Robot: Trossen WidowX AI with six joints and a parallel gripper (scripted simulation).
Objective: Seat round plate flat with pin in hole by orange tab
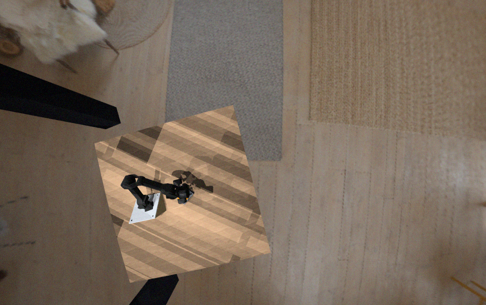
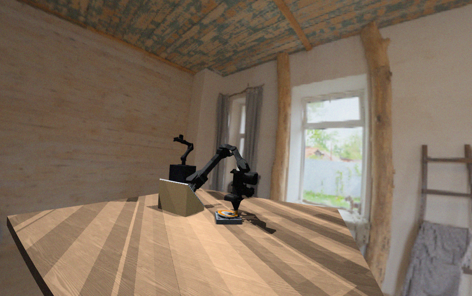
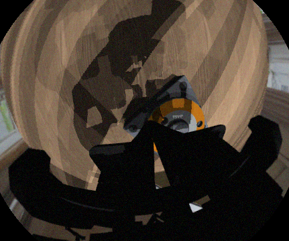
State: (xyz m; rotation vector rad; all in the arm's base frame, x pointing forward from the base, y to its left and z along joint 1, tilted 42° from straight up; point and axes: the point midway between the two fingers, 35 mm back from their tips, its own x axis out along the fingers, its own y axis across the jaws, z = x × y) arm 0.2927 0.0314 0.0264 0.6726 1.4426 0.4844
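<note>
My gripper tip is 10 mm past the round plate and 30 mm to the left of it. Also, from my gripper tip: dark base 30 mm behind, 40 mm to the right, 20 mm below.
</note>
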